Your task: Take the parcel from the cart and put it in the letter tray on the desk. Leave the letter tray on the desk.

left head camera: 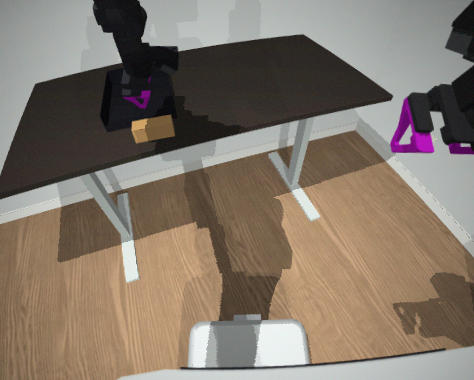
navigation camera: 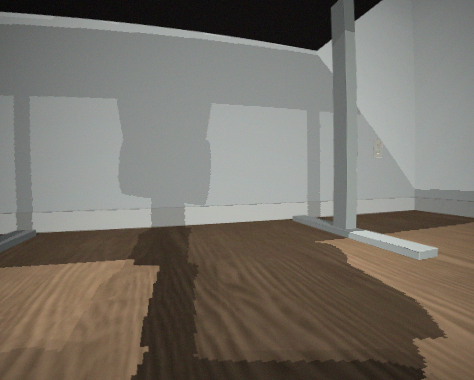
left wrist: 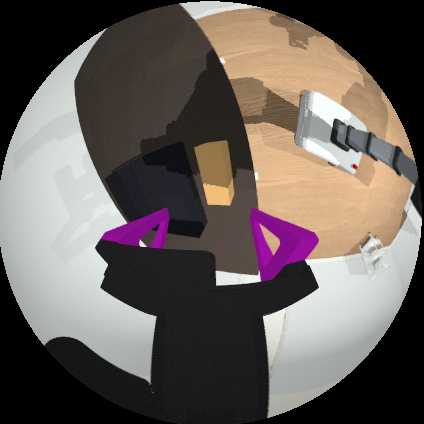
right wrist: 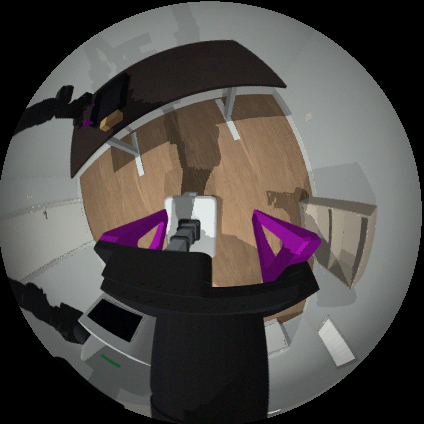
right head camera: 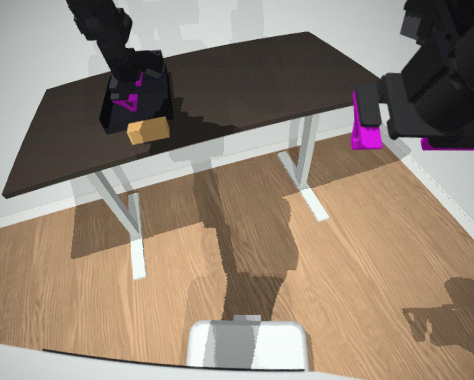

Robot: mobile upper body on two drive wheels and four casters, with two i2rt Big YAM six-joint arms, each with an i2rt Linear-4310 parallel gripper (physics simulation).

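Places are measured from the left arm's base along level axes (x ahead, y left, z up), in metres.
Where they show: left gripper, fingertip midpoint: (left head camera: 145, 94) (left wrist: 209, 212) (right wrist: 92, 113) (right head camera: 136, 98); right gripper, fingertip midpoint: (left head camera: 421, 148) (right wrist: 209, 213) (right head camera: 388, 145).
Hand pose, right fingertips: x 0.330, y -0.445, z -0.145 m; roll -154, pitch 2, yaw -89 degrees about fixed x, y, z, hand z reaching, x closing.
Note:
Things, the pixels of their top centre, and the offset from my right fingertips. Level surfaces: height alone.
- orange-tan parcel, top centre: (left wrist: 213, 177) (left head camera: 151, 122) (right head camera: 146, 124) (right wrist: 107, 118) 0.434 m ahead, 0.530 m left, 0.263 m down
- dark desk, surface height: 0.315 m down
- black letter tray, top centre: (left wrist: 139, 202) (left head camera: 136, 84) (right head camera: 135, 87) (right wrist: 105, 94) 0.667 m ahead, 0.639 m left, 0.245 m down
The orange-tan parcel (left head camera: 154, 128) (right head camera: 149, 130) (left wrist: 216, 170) (right wrist: 111, 120) lies on the dark desk (left head camera: 260, 75) (right head camera: 260, 75) (left wrist: 145, 90) (right wrist: 190, 65), outside the black letter tray (left head camera: 114, 117) (right head camera: 111, 124) (left wrist: 155, 190) and beside its front wall. In the left wrist view a narrow gap shows between them. My left gripper (left head camera: 145, 92) (right head camera: 134, 90) (left wrist: 209, 212) (right wrist: 92, 113) is open and empty, above the tray side of the parcel; the arm hides part of the tray. My right gripper (left head camera: 440, 150) (right head camera: 402, 146) (right wrist: 209, 213) is open and empty, off to the right of the desk.
Grey desk legs (left head camera: 300, 150) (right head camera: 308, 150) (navigation camera: 343, 125) stand under the desk. My white base (left head camera: 280, 345) (right head camera: 280, 345) is in front of it. In the right wrist view a beige shelf unit (right wrist: 371, 225) stands at the right. Walls stand behind and right of the desk.

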